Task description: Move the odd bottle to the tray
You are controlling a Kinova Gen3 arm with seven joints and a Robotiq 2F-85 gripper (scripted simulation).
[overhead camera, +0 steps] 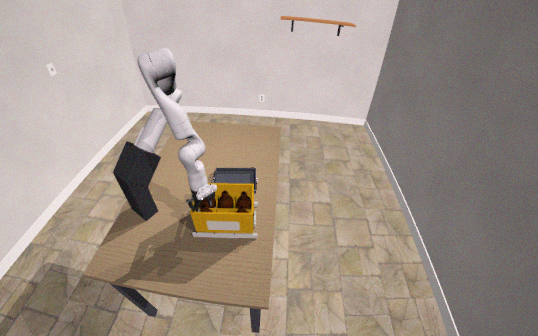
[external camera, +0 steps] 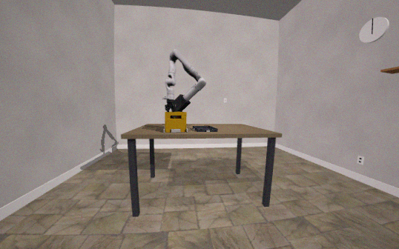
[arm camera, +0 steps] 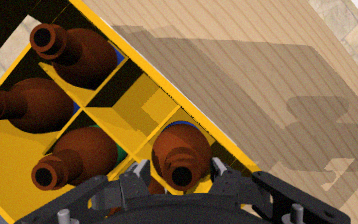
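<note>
Now: the yellow crate 8 cm ahead of my hand, 7 cm below it and 6 cm to the left of it. Also, from my hand: dark grey tray: 34 cm to the left, 14 cm below, 5 cm ahead.
</note>
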